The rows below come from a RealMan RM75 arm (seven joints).
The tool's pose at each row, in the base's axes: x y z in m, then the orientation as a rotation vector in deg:
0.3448 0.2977 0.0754 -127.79 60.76 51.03
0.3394 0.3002 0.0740 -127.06 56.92 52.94
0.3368 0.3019 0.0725 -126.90 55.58 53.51
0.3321 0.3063 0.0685 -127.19 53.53 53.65
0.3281 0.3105 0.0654 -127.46 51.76 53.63
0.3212 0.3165 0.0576 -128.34 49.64 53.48
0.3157 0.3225 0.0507 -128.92 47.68 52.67
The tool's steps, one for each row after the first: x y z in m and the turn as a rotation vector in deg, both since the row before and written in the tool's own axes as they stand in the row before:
-0.0027 0.0032 0.0044 -0.34 -2.55 -2.17
-0.0009 0.0013 0.0031 -0.16 -0.79 -0.79
-0.0011 0.0018 0.0073 -0.31 -0.56 -1.43
-0.0013 0.0012 0.0063 -0.23 -0.40 -1.28
0.0001 0.0033 0.0116 -0.68 -0.12 -1.57
0.0002 0.0019 0.0105 -0.14 0.13 -1.65

